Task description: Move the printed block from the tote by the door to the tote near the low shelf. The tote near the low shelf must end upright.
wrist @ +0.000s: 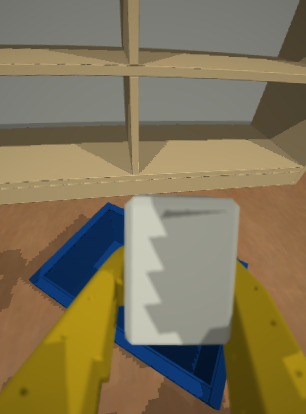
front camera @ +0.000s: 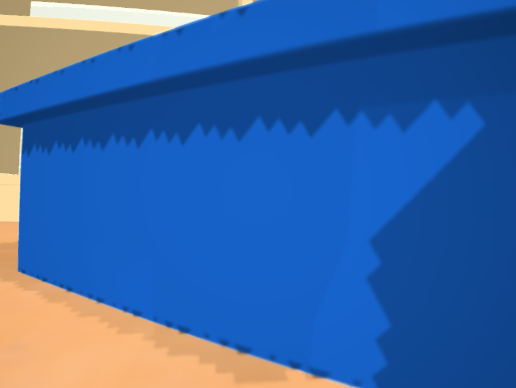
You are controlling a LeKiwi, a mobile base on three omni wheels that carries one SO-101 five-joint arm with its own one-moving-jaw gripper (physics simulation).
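Places are measured from the arm's base along level axes (x right, y back, z down), in millimetres.
Pixels of known places: hand at its tool point: (wrist: 133, 257).
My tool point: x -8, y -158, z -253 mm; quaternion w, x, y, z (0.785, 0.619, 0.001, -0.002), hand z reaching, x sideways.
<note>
Behind a point stands the place of what it marks.
The printed block (wrist: 182, 270) {x 6, y -142, z -275 mm}, a pale grey-white box with rounded edges, is between the two yellow jaws in the wrist view. My gripper (wrist: 177, 280) is shut on it and holds it above the blue tote. The blue tote (front camera: 240, 200) {x -6, y -160, z 34 mm} (wrist: 165, 357) {x 26, y -146, z -30 mm} stands upright on the floor in front of the low shelf. It fills most of the front camera view, very close. In the wrist view the block and jaws hide the middle of the tote and much of its inside. The tote by the door does not show in these views.
The low wooden shelf (wrist: 132, 125) {x -42, y -571, z -136 mm} (front camera: 10, 197) {x -408, y -513, z 49 mm} stands behind the tote, with a centre post and two levels in the wrist view. The wooden floor (front camera: 60, 345) {x -70, y -156, z 90 mm} (wrist: 272, 225) {x 373, y -461, z 90 mm} shows around the tote. Dark shadows lie on the floor to its left in the wrist view.
</note>
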